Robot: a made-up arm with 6 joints.
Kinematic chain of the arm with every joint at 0, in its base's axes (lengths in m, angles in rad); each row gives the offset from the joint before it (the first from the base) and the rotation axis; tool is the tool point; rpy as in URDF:
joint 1: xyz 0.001 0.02 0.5 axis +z
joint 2: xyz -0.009 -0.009 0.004 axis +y
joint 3: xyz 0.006 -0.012 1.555 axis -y
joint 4: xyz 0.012 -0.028 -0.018 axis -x
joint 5: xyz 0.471 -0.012 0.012 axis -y
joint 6: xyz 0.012 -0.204 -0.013 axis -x
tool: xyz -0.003 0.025 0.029 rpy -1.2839 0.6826 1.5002
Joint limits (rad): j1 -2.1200..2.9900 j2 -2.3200..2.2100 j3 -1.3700..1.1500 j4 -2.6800..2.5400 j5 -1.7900..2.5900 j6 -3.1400..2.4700
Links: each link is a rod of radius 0.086 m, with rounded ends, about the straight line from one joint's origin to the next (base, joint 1, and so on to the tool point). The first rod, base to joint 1, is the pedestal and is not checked.
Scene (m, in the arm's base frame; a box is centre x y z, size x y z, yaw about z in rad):
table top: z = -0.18
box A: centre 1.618 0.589 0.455 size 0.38 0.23 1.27 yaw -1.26
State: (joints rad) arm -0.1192 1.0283 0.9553 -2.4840 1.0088 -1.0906
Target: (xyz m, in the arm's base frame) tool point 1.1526 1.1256 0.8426
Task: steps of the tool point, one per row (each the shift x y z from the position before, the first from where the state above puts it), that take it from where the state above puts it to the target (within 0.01 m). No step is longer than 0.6 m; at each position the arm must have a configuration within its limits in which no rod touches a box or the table.
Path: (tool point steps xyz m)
1: -0.1306 0.3215 0.3598
2: -0.2593 0.2513 0.3336
3: 0.0339 0.4079 -0.2921
4: -0.1327 0.4079 -0.3243
5: -0.2864 0.3393 -0.3460
6: 0.0851 -0.1551 -0.0010
7: 0.0494 -0.1775 0.0080
8: 0.0114 -0.1911 0.0204

